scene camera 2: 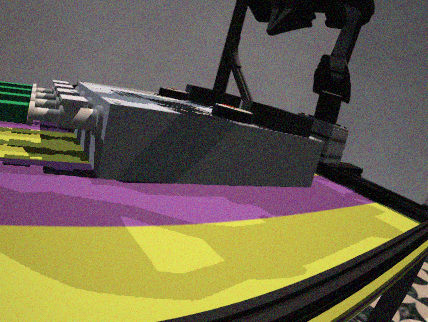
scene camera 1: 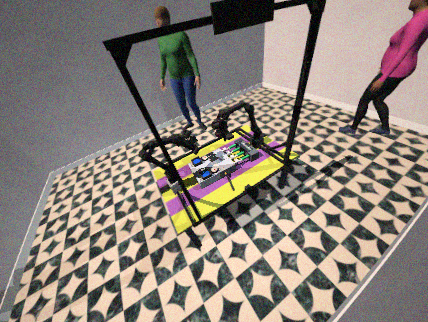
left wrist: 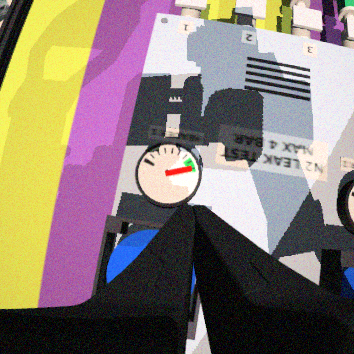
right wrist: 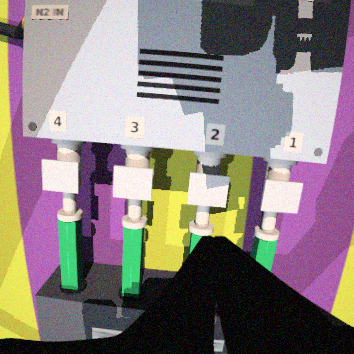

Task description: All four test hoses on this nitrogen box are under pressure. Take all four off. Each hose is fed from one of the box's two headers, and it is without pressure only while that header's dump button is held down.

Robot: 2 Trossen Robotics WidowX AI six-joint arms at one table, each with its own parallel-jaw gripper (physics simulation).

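Pixels of known places: left gripper, fingertip midpoint: (scene camera 2: 269, 33) (left wrist: 190, 216); right gripper, fingertip midpoint: (scene camera 1: 225, 141) (right wrist: 211, 246); left arm's base, origin of the base link: (scene camera 2: 324, 121) (scene camera 1: 173, 180); right arm's base, origin of the base link: (scene camera 1: 256, 137).
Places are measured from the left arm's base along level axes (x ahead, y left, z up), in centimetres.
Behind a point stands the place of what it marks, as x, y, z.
The nitrogen box (scene camera 1: 223, 164) {42.8, -14.4, -3.1} (scene camera 2: 210, 155) {41.4, 8.0, -7.5} (left wrist: 225, 200) {33.5, -0.9, -3.2} (right wrist: 65, 90) {46.8, -16.9, -3.2} lies face up on the mat. In the right wrist view, green hoses numbered 4 (right wrist: 70, 255) {63.6, -19.8, -4.7}, 3 (right wrist: 132, 257) {64.0, -13.0, -4.7}, 2 (right wrist: 196, 242) {62.5, -6.2, -4.7} and 1 (right wrist: 264, 250) {63.9, 0.9, -4.7} are all joined to its edge through white fittings. My left gripper (left wrist: 190, 216) {31.0, 3.2, 11.2} is shut and empty, over a blue dump button (left wrist: 132, 255) {28.7, 7.1, -1.6} that its fingers partly hide; contact cannot be told. The red needle of the gauge (left wrist: 168, 175) {35.4, 4.3, -1.7} beside it points at the green mark. My right gripper (right wrist: 211, 246) {54.3, -5.9, 11.4} is shut and empty, above hose 2, hiding part of it.
A dark block (right wrist: 107, 282) {68.8, -17.1, -7.1} stands at the hoses' far ends. A second gauge (left wrist: 348, 205) {32.9, -11.9, -1.7} and blue button (left wrist: 349, 280) {26.3, -11.3, -1.5} show at the right edge of the left wrist view. A black frame (scene camera 1: 302, 75) {84.4, -46.9, 60.9} stands around the mat (scene camera 1: 220, 200) {20.4, -36.2, -11.1}. Two people stand behind.
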